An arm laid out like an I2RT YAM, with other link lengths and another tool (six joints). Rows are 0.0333 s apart.
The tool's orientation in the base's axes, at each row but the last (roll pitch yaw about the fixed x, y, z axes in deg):
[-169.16, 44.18, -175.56]
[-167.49, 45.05, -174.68]
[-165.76, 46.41, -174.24]
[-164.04, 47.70, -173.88]
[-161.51, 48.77, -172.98]
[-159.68, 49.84, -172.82]
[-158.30, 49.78, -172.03]
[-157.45, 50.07, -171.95]
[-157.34, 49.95, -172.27]
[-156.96, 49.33, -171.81]
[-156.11, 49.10, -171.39]
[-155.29, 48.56, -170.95]
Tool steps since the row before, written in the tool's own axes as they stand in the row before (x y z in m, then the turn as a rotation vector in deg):
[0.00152, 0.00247, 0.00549, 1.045, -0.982, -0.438]
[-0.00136, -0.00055, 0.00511, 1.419, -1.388, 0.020]
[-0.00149, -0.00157, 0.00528, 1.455, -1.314, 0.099]
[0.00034, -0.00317, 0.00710, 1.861, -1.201, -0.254]
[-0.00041, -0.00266, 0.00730, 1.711, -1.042, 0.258]
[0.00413, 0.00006, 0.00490, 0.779, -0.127, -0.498]
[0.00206, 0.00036, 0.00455, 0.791, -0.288, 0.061]
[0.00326, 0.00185, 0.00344, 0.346, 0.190, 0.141]
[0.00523, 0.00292, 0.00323, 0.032, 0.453, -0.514]
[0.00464, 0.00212, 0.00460, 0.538, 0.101, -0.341]
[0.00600, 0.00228, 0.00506, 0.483, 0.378, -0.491]
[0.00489, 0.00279, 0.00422, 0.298, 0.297, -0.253]
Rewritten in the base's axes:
[0.00287, 0.00162, -0.00526, -1.106, -0.971, -0.287]
[0.00454, -0.00123, -0.00248, -1.070, -1.465, -0.806]
[0.00471, -0.00236, -0.00218, -1.032, -1.409, -0.897]
[0.00468, -0.00453, -0.00426, -1.552, -1.258, -0.990]
[0.00540, -0.00421, -0.00370, -1.052, -1.208, -1.230]
[0.00106, -0.00152, -0.00613, -0.893, -0.058, -0.266]
[0.00217, -0.00106, -0.00439, -0.503, -0.363, -0.572]
[0.00082, 0.00051, -0.00499, -0.083, 0.111, -0.396]
[-0.00042, 0.00141, -0.00665, -0.331, 0.577, 0.168]
[0.00079, 0.00027, -0.00682, -0.585, 0.145, -0.229]
[0.00026, 0.00007, -0.00817, -0.615, 0.458, -0.171]
[0.00038, 0.00084, -0.00697, -0.332, 0.327, -0.153]

